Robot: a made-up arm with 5 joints.
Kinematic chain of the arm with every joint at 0, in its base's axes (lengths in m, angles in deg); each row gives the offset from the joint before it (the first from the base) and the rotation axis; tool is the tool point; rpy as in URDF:
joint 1: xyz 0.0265 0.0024 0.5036 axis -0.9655 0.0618 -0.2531
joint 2: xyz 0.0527 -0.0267 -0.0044 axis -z
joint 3: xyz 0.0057 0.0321 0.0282 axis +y
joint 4: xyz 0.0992 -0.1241 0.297 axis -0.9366 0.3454 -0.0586
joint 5: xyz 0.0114 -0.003 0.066 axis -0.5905 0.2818 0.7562
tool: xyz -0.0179 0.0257 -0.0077 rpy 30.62 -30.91 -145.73
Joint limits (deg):
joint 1: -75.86..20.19
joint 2: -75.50..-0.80
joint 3: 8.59..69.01
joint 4: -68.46..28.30
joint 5: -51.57..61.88
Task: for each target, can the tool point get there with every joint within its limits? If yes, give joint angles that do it. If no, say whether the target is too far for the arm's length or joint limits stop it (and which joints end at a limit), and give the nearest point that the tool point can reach.
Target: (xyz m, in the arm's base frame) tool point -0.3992 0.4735 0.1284
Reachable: no: too far | nearest point 0.2348 0.3023 0.4222 | short by 0.719 m
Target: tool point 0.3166 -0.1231 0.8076
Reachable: yes | joints -53.38 -50.02 28.59 -46.70 -28.22
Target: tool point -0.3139 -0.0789 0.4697
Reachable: no: joint limits stop it (at a limit: joint 1, joint 2, joint 3, joint 4) | nearest point 0.1589 -0.2655 0.7520 | short by 0.581 m
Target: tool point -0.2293 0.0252 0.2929
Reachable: no: joint limits stop it (at a limit: joint 1, joint 2, joint 3, joint 4) | nearest point 0.2341 0.2987 0.4283 | short by 0.555 m
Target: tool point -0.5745 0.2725 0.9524
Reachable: no: too far | nearest point 0.1114 0.1202 0.8484 | short by 0.710 m
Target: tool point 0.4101 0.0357 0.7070
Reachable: yes | joints -5.49 -30.93 48.84 -42.70 1.48
